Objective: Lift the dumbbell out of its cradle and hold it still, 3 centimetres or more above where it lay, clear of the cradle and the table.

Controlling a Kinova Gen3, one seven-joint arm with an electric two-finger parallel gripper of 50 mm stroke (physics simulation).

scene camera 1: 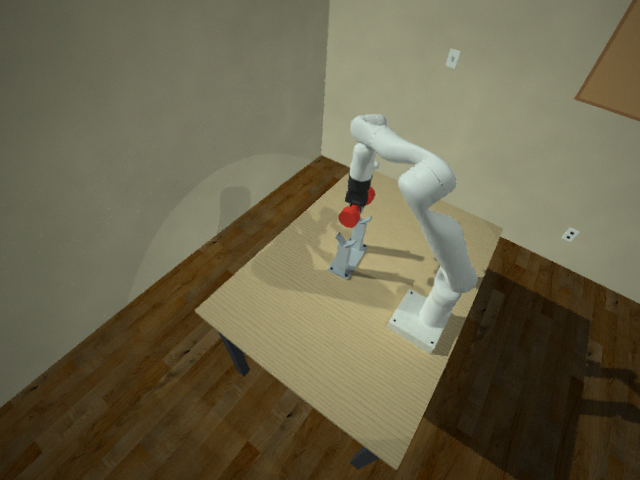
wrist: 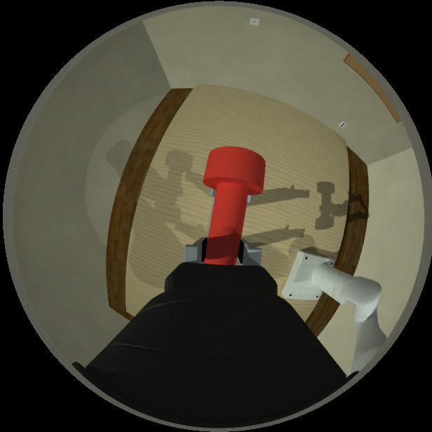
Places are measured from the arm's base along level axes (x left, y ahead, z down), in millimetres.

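Pixels of known places: arm's base, origin of its link: (scene camera 1: 431,316).
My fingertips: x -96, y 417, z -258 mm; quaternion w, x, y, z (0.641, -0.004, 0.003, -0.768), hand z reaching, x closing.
Observation:
Ahead of a thing's pixels: the offset from my fingertips to its top centre. Level surfaces: height alone.
The red dumbbell @(dz -50, dx -14, dy +1 mm) (scene camera 1: 349,216) (wrist: 235,167) hangs in the air above the grey cradle @(dz +98, dx -13, dy -1 mm) (scene camera 1: 342,258). In the scene view a gap shows between the dumbbell and the cradle's forked tops. My gripper (scene camera 1: 355,204) (wrist: 222,246) is shut on the dumbbell's handle, with one finger on each side of it. The dumbbell looks roughly level. In the wrist view its near end is hidden behind the black gripper body, and it covers most of the cradle; small grey tips show beside the far head.
The cradle stands upright on the wooden table @(dz +306 mm) (scene camera 1: 305,320) (wrist: 270,117). The arm's white base plate (scene camera 1: 408,322) (wrist: 300,280) is bolted near one table edge. Walls stand beyond the table.

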